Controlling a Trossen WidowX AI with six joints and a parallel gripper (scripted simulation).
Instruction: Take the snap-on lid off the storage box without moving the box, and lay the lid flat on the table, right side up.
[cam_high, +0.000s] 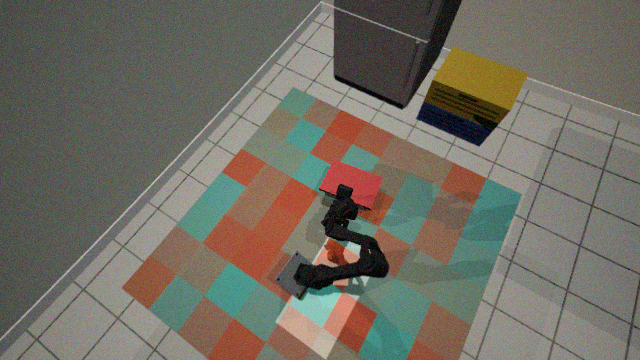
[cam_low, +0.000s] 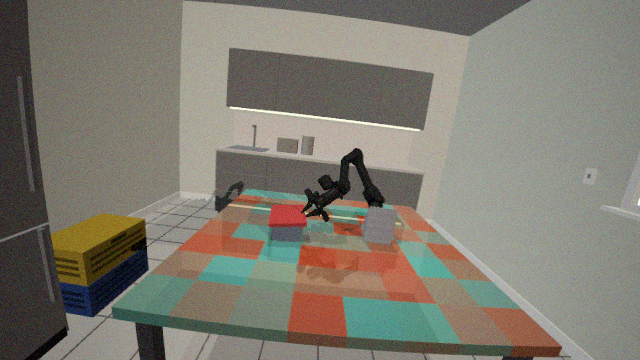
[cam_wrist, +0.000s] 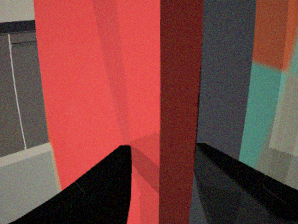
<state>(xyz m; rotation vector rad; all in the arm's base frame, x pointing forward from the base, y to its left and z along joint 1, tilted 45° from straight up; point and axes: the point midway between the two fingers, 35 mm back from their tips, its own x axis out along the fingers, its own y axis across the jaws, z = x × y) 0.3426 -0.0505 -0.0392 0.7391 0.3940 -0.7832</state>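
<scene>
The lid is 8 cm ahead of my gripper tip. The rest, counted from my gripper tip: storage box 8 cm ahead, 5 cm below.
</scene>
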